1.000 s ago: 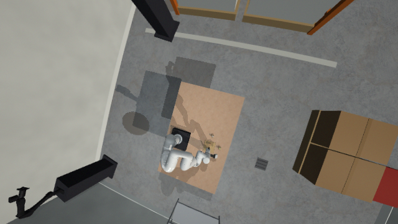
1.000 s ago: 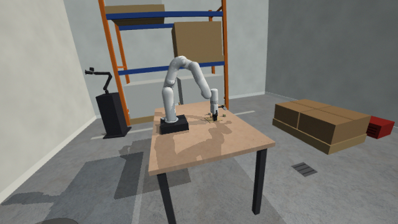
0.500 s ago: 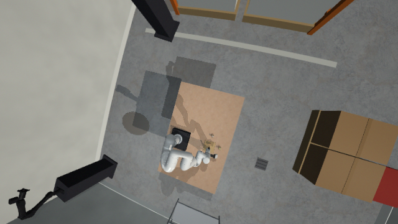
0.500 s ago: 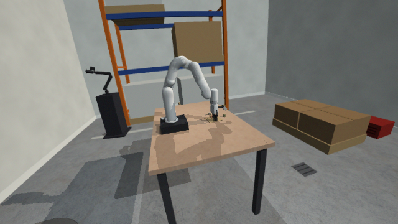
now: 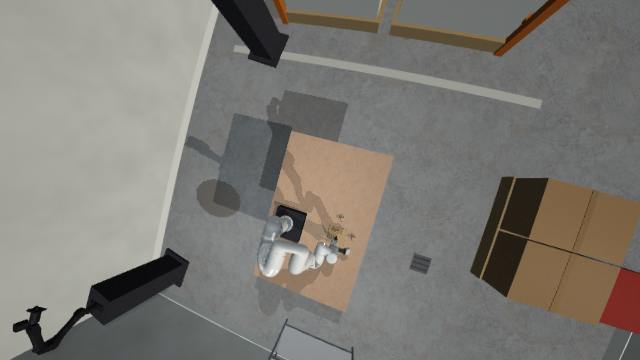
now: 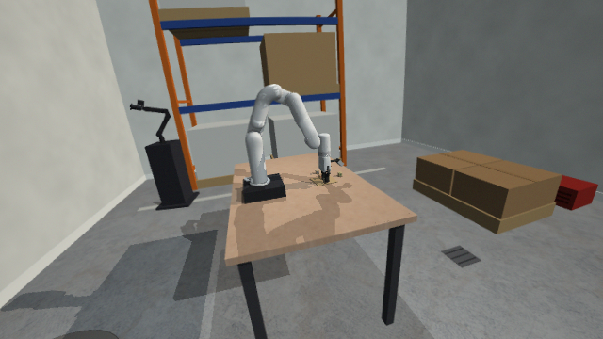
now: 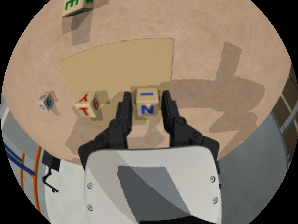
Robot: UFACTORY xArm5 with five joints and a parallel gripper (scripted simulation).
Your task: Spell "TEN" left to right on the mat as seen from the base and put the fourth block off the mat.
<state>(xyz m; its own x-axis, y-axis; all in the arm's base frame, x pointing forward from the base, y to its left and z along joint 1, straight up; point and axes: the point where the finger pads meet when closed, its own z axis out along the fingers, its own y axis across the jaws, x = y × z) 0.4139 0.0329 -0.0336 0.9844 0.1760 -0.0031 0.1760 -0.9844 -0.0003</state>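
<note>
Now: hand 4 cm to the right of the tan mat, 3 cm above it and 1 cm past it.
</note>
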